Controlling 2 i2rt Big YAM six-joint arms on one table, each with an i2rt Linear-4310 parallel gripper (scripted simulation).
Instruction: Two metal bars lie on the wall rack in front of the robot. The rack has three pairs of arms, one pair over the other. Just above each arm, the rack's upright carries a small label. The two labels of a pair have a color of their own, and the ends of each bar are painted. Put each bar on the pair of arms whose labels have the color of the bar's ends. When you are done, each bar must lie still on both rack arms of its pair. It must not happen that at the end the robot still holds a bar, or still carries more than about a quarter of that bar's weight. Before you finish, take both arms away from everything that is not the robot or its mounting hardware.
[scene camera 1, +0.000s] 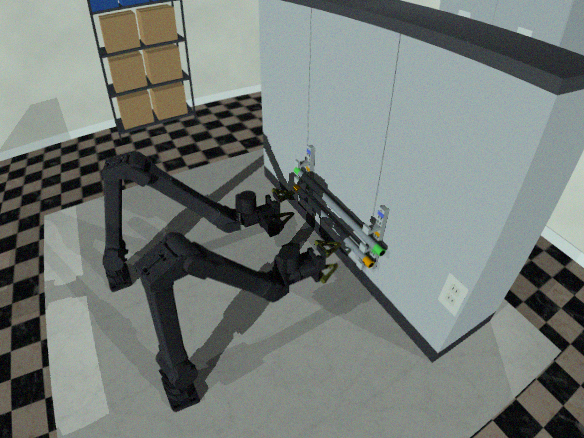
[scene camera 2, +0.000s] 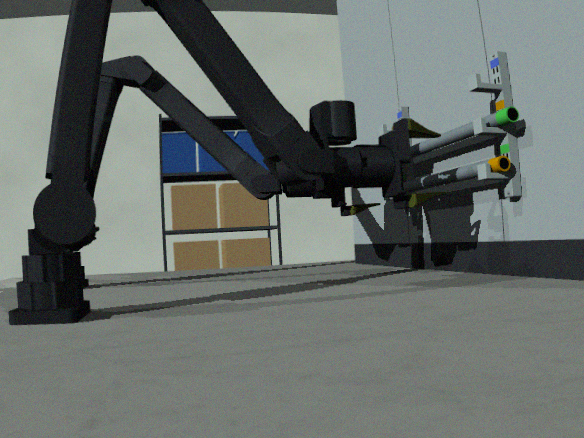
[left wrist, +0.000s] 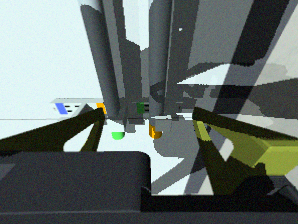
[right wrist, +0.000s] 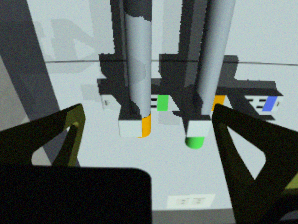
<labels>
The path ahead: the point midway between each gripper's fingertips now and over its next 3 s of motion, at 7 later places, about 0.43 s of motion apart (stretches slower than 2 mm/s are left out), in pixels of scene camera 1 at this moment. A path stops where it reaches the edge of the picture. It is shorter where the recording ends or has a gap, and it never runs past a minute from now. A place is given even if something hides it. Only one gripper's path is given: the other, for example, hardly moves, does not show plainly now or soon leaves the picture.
My right gripper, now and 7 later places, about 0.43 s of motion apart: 338, 254; 340, 252; 340, 252; 340, 253; 341, 249; 341, 244; 342, 240; 342, 239
</labels>
